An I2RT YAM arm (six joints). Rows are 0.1 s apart.
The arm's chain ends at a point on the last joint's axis. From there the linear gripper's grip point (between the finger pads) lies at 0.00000 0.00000 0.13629 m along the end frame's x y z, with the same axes.
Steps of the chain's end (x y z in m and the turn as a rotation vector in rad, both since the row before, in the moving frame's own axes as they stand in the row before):
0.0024, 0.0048, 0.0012, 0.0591, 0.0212, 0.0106
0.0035, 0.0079, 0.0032, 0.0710, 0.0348, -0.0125
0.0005, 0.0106, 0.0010, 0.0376, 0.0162, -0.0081
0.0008, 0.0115, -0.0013, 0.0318, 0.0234, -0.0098
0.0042, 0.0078, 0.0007, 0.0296, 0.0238, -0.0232
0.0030, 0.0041, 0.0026, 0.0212, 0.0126, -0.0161
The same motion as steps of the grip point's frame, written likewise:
0.0053, -0.0032, 0.0009, 0.0591, 0.0212, 0.0106
0.0082, -0.0018, 0.0028, 0.0710, 0.0348, -0.0125
0.0027, 0.0055, 0.0009, 0.0376, 0.0162, -0.0081
0.0040, 0.0072, -0.0014, 0.0318, 0.0234, -0.0098
0.0074, 0.0037, 0.0006, 0.0296, 0.0238, -0.0232
0.0047, 0.0012, 0.0026, 0.0212, 0.0126, -0.0161

